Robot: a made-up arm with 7 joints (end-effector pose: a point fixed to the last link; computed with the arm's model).
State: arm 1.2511 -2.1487 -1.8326 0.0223 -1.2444 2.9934 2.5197
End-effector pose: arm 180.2 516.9 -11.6 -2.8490 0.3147 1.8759
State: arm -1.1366 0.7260 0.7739 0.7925 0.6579 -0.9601 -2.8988
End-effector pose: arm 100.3 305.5 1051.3 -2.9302 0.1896 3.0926
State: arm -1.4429 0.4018 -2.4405 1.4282 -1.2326 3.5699 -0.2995
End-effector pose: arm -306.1 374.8 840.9 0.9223 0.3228 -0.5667
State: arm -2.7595 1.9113 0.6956 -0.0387 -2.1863 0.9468 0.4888
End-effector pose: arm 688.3 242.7 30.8 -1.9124 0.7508 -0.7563
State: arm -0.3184 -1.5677 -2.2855 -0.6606 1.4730 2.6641 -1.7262
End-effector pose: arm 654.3 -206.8 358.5 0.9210 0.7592 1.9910
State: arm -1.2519 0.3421 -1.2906 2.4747 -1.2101 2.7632 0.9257
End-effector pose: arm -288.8 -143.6 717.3 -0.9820 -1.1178 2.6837
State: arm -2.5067 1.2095 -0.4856 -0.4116 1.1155 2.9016 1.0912
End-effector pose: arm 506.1 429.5 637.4 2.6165 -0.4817 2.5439
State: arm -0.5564 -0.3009 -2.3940 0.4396 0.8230 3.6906 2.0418
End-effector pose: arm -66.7 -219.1 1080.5 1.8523 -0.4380 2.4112
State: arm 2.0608 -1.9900 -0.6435 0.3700 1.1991 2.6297 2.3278
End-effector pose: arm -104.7 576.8 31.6 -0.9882 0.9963 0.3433
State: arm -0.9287 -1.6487 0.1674 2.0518 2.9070 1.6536 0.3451
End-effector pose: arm 184.9 -60.2 132.4 3.0355 -0.6466 2.1858
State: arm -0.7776 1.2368 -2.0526 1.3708 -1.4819 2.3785 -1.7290
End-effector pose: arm -668.0 121.5 575.6 1.1307 0.4829 -1.0804
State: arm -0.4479 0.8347 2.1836 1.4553 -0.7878 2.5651 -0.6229
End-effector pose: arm -423.8 391.9 650.3 1.7017 0.2802 -2.0281
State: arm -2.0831 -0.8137 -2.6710 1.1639 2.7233 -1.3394 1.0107
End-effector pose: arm -456.5 -70.0 1004.8 -2.5111 0.1715 3.0361
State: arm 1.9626 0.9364 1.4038 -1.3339 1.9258 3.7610 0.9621
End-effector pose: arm 454.4 -381.5 614.5 0.6831 0.0807 -1.9530
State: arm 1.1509 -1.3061 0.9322 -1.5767 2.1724 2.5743 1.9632
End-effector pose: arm 388.9 293.2 761.6 1.8037 -1.1032 1.4918
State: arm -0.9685 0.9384 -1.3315 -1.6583 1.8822 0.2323 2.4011
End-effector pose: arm 77.7 507.4 674.4 -0.5860 -0.9278 -2.9153
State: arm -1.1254 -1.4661 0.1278 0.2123 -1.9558 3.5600 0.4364
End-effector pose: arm 310.2 -632.4 522.0 1.8054 -0.6275 2.3554
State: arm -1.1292 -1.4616 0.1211 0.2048 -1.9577 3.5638 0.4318
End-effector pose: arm 307.3 -632.9 527.0 1.8185 -0.6154 2.3470
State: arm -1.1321 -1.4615 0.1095 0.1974 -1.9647 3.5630 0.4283
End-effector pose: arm 305.9 -633.0 528.3 1.8423 -0.6105 2.3289
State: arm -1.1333 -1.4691 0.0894 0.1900 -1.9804 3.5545 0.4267
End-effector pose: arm 307.2 -632.5 523.4 1.8852 -0.6173 2.2938
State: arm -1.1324 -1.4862 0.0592 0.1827 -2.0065 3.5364 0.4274
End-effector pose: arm 311.8 -631.1 510.6 1.9530 -0.6357 2.2369
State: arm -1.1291 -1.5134 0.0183 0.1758 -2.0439 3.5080 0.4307
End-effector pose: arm 319.8 -628.5 488.8 2.0517 -0.6619 2.1545
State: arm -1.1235 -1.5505 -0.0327 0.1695 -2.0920 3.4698 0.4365
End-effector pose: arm 330.3 -624.0 457.6 2.1844 -0.6880 2.0460
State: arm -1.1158 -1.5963 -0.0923 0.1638 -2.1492 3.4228 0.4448
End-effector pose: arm 342.0 -616.9 417.3 2.3493 -0.7030 1.9160
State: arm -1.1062 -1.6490 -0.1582 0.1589 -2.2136 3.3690 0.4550
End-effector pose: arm 353.3 -606.6 369.3 2.5362 -0.6971 1.7776
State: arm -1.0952 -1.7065 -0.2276 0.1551 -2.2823 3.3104 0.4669
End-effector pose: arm 362.3 -592.8 315.4 2.7278 -0.6662 1.6491
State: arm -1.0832 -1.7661 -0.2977 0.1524 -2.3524 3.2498 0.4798
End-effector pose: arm 367.4 -575.7 258.8 2.9068 -0.6130 1.5478
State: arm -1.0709 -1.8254 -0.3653 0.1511 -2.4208 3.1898 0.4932
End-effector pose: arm 367.9 -556.1 202.4 3.0634 -0.5470 1.4810
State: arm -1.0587 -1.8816 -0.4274 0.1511 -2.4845 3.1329 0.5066
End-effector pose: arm 364.0 -535.3 149.8 -3.0891 -0.4783 1.4468
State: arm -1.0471 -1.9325 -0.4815 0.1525 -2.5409 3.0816 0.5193
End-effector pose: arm 356.9 -514.8 103.2 -2.9834 -0.4159 1.4376
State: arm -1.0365 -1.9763 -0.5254 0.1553 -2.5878 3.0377 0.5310
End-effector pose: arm 348.3 -496.0 64.5 -2.9009 -0.3654 1.4431
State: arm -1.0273 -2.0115 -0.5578 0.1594 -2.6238 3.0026 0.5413
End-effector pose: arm 339.9 -480.1 34.4 -2.8399 -0.3291 1.4541
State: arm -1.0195 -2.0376 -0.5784 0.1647 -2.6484 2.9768 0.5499
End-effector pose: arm 333.2 -467.6 12.7 -2.7984 -0.3067 1.4637
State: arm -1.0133 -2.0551 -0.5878 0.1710 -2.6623 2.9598 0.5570
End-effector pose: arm 328.7 -458.8 -1.5 -2.7738 -0.2966 1.4677
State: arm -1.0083 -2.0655 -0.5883 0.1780 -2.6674 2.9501 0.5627
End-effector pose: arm 326.7 -452.9 -9.8 -2.7623 -0.2961 1.4654
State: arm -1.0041 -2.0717 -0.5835 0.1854 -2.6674 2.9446 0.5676
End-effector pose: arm 326.1 -448.8 -14.6 -2.7581 -0.3011 1.4589
